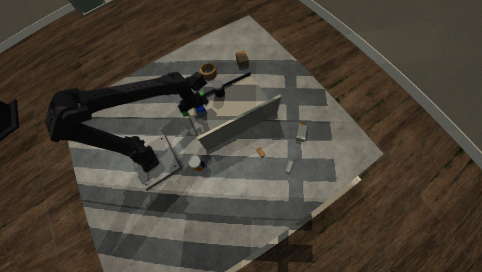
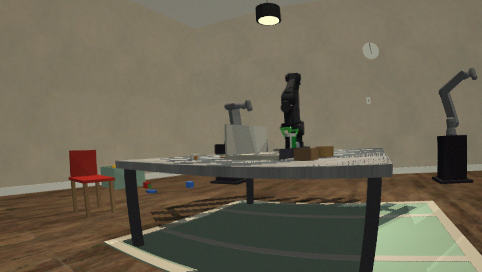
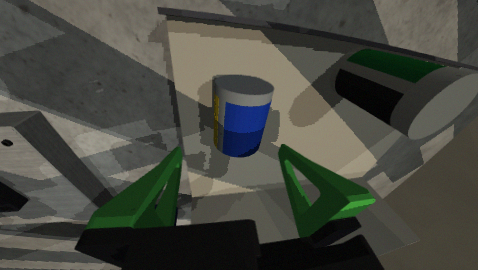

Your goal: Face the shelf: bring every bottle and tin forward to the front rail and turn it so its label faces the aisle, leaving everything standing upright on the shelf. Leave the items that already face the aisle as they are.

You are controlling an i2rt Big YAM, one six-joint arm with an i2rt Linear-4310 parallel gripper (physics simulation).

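Frame: origin at the arm's base, x ahead, y left, z up, level; centimetres.
Where they show: gripper, fingertip midpoint: [image 1: 197, 110] [image 3: 232, 149]; arm's base, link origin: [image 1: 148, 159].
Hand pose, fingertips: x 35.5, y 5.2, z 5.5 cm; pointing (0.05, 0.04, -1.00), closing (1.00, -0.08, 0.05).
Each offset is from my fingertips to the top centre of the thing. "*": to the spot under its first point.
My gripper [image 1: 194, 104] [image 2: 289, 131] [image 3: 232, 149] is open, its green fingertips above the shelf, near the blue tin. The blue tin @(dx +1.3, dy +1.6, dz -0.5 cm) [image 1: 200, 109] [image 3: 245, 117] lies on its side beyond the fingertips. Its dark end points to the black front rail [image 1: 235, 81] [image 2: 286, 153] [image 3: 280, 26], blue faces up and a yellow strip shows at its left. A green-and-black can @(dx +16.1, dy +5.0, dz +3.9 cm) [image 1: 219, 92] [image 2: 293, 142] [image 3: 395, 87] with a pale top stands upright close behind the rail. The shelf [image 3: 215, 55] has a grey back panel @(* dx +12.8, dy -20.8, dz +1.0 cm) [image 1: 240, 125] [image 2: 245, 140].
A white-capped bottle @(dx -14.7, dy -23.1, dz +1.5 cm) [image 1: 196, 163] with orange and dark blue stands outside the shelf, near the arm's base plate [image 1: 167, 167] [image 3: 55, 155]. A wooden ring @(dx +19.3, dy +23.9, dz -3.4 cm) [image 1: 201, 71] and a wooden block @(dx +41.2, dy +19.1, dz -3.4 cm) [image 1: 242, 59] sit beyond the rail. Small grey and orange items lie behind the back panel.
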